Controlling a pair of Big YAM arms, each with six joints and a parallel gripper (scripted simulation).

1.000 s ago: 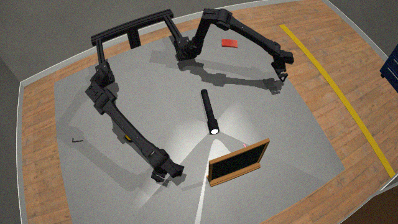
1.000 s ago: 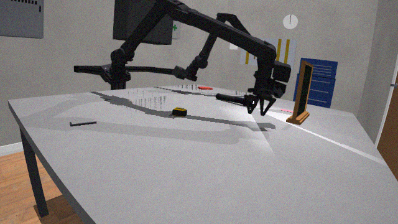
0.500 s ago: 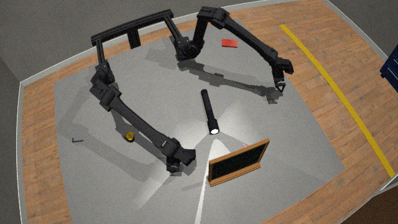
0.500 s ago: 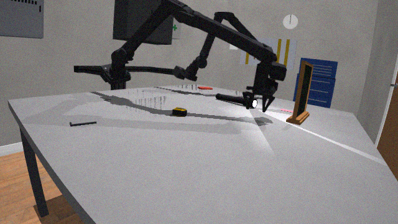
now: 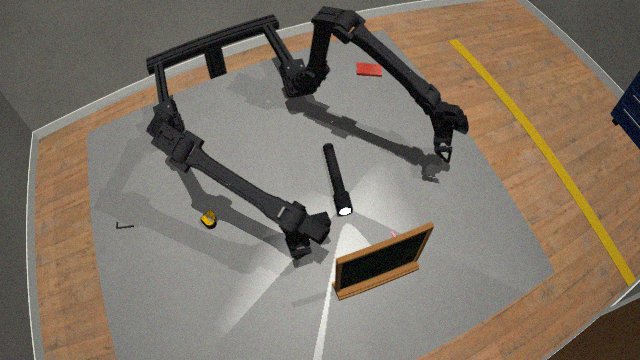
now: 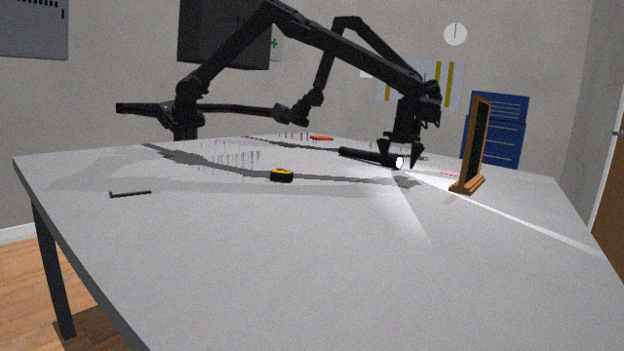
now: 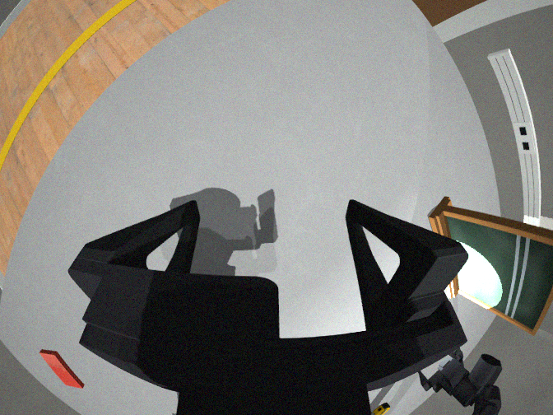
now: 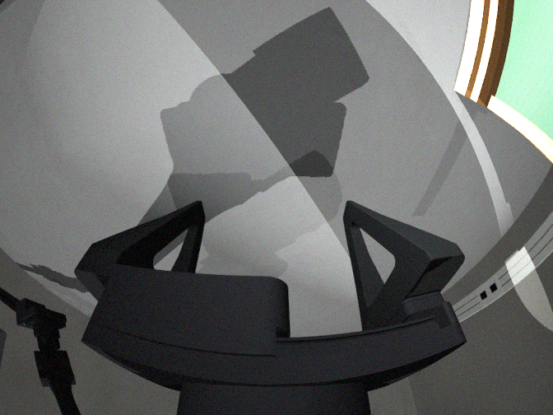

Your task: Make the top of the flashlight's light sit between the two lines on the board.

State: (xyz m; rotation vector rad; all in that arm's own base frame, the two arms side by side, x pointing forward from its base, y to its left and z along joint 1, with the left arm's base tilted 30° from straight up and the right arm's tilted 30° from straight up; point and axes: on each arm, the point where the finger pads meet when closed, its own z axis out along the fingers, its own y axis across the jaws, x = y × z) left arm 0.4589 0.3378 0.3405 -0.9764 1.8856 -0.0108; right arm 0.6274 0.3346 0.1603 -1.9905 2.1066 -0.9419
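Observation:
Right now my right hand is 200 mm past the black flashlight, 240 mm to the right of it and 40 mm above it. From my right hand the other things lie so: black hex key 330 mm behind, 670 mm to the right, 60 mm below; then flashlight head 130 mm behind, 220 mm to the left, 30 mm below; then pink stick 90 mm ahead, 350 mm to the left, 60 mm below.

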